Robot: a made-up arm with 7 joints.
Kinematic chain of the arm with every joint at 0, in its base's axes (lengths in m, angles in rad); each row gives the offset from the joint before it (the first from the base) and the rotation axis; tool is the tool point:
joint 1: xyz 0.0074 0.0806 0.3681 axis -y
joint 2: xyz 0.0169 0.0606 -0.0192 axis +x
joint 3: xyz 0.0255 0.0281 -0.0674 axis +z
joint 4: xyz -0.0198 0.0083 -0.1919 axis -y
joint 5: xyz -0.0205 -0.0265 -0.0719 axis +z
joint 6: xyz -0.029 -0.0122 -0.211 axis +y
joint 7: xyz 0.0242 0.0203 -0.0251 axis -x
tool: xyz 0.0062 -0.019 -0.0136
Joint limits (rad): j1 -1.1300..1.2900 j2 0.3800..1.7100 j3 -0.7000..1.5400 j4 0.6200..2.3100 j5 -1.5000..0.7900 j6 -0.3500..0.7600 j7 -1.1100..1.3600
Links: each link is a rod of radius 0.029 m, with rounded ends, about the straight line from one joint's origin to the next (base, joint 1, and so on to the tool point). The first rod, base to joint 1, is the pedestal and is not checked.
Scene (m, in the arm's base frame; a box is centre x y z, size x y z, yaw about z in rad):
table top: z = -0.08
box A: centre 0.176 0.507 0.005 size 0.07 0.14 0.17 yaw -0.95
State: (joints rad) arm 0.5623 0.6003 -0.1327 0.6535 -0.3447 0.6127 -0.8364
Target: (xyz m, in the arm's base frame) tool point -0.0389 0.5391 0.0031
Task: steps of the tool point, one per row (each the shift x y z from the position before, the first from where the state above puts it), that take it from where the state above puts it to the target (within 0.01 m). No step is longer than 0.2 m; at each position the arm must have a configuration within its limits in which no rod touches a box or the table.
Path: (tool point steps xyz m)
1: -0.0387 0.0310 0.0554
2: -0.0361 -0.0215 0.0314
3: -0.0502 -0.0471 0.0047
4: -0.0724 -0.0506 -0.0011
5: 0.0033 0.0842 -0.0057
6: -0.0145 0.0817 0.0077
7: -0.0312 0.0733 0.0203
8: -0.0451 0.0593 0.0316
9: -0.0628 -0.0558 -0.1272
10: -0.1127 -0.0774 -0.0795

